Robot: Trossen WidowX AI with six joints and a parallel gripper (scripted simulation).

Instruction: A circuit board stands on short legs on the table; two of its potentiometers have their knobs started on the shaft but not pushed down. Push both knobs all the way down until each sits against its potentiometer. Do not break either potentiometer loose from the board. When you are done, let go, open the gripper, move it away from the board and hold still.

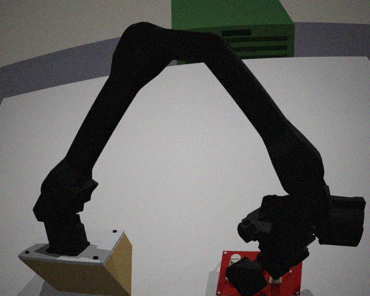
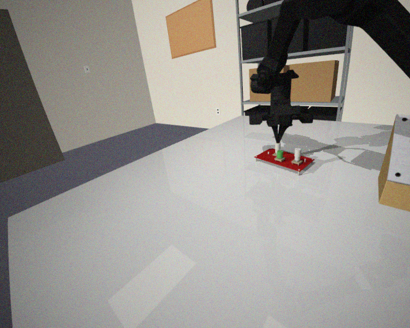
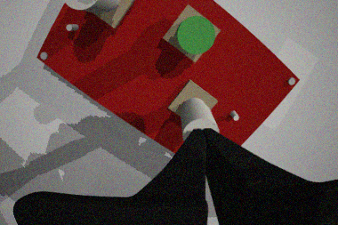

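My gripper tip is 2 cm above the white knob.
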